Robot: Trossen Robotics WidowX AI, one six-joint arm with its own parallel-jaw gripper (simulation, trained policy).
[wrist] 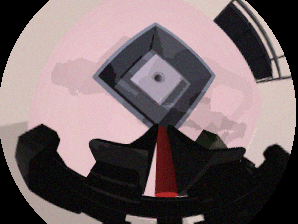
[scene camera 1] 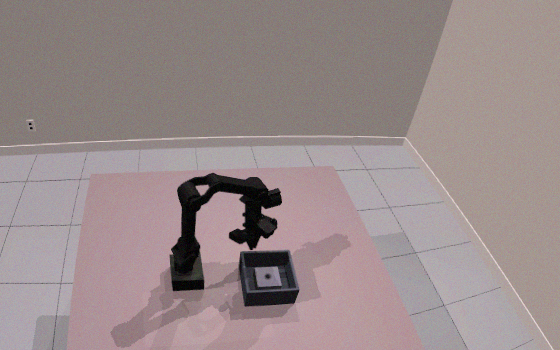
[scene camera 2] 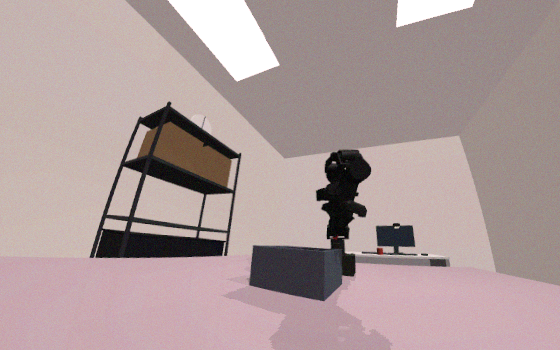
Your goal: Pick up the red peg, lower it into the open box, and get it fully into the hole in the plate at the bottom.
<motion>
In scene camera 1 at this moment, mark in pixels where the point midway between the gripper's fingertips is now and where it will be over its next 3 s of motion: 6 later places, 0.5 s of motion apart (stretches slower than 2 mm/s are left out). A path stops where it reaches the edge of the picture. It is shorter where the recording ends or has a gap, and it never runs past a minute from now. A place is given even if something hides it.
The gripper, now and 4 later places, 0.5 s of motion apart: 252, 248; 265, 263; 270, 274; 273, 278; 278, 276
</motion>
